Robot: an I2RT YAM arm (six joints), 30 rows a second.
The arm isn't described. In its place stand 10 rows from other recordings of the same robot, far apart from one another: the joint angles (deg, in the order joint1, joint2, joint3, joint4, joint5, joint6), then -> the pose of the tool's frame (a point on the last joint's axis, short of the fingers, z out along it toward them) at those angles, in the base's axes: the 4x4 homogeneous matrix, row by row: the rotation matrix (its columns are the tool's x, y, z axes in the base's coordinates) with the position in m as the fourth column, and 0 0 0 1 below.
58.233 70.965 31.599 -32.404 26.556 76.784 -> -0.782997 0.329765 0.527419 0.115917; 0.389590 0.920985 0.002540 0.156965; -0.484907 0.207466 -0.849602 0.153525; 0 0 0 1
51.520 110.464 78.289 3.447 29.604 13.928 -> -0.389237 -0.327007 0.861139 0.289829; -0.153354 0.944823 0.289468 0.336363; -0.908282 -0.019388 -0.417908 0.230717; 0 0 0 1
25.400 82.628 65.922 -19.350 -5.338 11.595 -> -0.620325 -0.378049 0.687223 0.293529; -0.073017 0.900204 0.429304 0.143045; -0.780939 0.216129 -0.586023 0.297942; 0 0 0 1
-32.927 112.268 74.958 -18.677 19.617 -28.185 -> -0.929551 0.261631 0.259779 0.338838; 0.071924 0.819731 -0.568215 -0.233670; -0.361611 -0.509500 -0.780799 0.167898; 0 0 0 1
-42.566 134.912 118.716 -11.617 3.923 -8.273 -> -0.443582 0.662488 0.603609 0.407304; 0.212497 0.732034 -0.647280 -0.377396; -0.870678 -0.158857 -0.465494 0.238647; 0 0 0 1
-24.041 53.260 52.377 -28.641 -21.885 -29.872 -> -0.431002 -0.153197 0.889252 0.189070; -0.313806 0.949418 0.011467 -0.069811; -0.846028 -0.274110 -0.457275 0.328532; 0 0 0 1
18.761 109.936 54.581 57.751 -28.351 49.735 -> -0.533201 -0.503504 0.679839 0.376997; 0.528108 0.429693 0.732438 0.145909; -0.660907 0.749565 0.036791 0.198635; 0 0 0 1
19.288 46.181 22.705 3.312 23.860 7.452 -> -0.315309 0.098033 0.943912 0.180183; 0.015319 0.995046 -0.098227 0.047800; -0.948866 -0.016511 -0.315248 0.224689; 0 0 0 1
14.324 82.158 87.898 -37.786 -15.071 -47.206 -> -0.017264 -0.684621 0.728694 0.301571; -0.735704 0.502232 0.454425 0.086558; -0.677083 -0.528258 -0.512350 0.401731; 0 0 0 1
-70.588 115.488 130.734 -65.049 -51.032 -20.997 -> -0.389780 0.307080 0.868201 0.164505; 0.428092 0.895131 -0.124412 -0.383543; -0.815358 0.323176 -0.480362 0.400498; 0 0 0 1
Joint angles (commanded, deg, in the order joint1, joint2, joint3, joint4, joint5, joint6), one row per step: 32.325, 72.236, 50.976, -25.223, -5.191, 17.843; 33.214, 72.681, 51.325, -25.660, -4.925, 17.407; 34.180, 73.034, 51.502, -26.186, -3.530, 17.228; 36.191, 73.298, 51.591, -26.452, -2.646, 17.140; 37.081, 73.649, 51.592, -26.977, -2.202, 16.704; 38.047, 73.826, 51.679, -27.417, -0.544, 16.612; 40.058, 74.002, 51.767, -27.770, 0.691, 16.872; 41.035, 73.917, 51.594, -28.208, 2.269, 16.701; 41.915, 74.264, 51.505, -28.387, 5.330, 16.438; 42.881, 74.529, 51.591, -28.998, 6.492, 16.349; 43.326, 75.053, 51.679, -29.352, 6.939, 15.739; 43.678, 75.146, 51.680, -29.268, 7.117, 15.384
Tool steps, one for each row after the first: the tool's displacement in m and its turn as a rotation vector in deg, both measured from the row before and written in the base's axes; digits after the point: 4 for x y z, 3 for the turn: -0.0012, 0.0039, -0.0005, -0.681, 0.150, 1.023; -0.0016, 0.0033, -0.0012, -1.337, -0.063, 0.152; -0.0048, 0.0074, -0.0010, -0.836, -0.056, 1.484; -0.0023, 0.0031, -0.0022, -1.010, 0.317, 0.923; -0.0022, 0.0027, -0.0008, -1.366, -0.385, -0.046; -0.0054, 0.0067, -0.0007, -0.880, -0.146, 1.015; -0.0032, 0.0019, -0.0011, -1.350, -0.457, 0.100; -0.0012, 0.0018, -0.0021, -2.321, -1.208, -0.850; -0.0026, 0.0027, -0.0013, -1.251, -0.061, 0.313; -0.0006, 0.0019, -0.0022, -1.117, 0.134, 0.651; -0.0008, 0.0014, -0.0003, -0.293, -0.207, 0.525
